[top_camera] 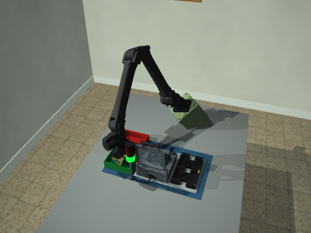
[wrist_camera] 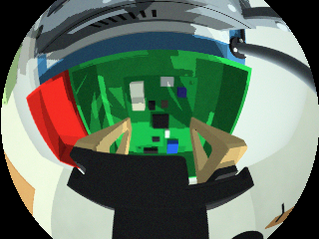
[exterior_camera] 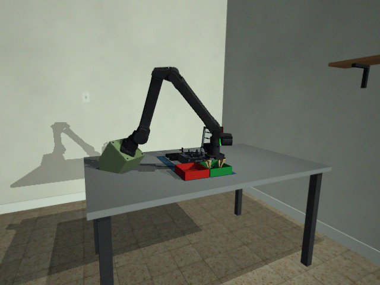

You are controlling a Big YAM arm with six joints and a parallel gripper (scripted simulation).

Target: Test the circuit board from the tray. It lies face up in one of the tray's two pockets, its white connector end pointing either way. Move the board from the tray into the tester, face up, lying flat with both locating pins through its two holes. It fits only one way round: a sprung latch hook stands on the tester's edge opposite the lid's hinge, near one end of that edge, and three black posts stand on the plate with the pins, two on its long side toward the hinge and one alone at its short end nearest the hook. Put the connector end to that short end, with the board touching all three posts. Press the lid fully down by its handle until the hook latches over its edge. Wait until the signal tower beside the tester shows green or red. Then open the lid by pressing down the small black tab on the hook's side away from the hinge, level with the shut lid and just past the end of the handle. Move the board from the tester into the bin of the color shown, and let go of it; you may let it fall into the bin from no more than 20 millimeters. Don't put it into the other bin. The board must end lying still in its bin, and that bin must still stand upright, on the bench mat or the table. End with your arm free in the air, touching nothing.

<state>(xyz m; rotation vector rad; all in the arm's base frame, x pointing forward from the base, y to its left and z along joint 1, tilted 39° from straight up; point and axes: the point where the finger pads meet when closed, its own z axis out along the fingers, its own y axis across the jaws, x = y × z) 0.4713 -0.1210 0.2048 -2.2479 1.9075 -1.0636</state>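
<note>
Now: the green bin right at my hand. Also, from my hand: tester plate (5 cm behind, 20 cm to the left, 5 cm above); then green circuit board (right at my hand); then red bin (15 cm behind, 1 cm to the right).
</note>
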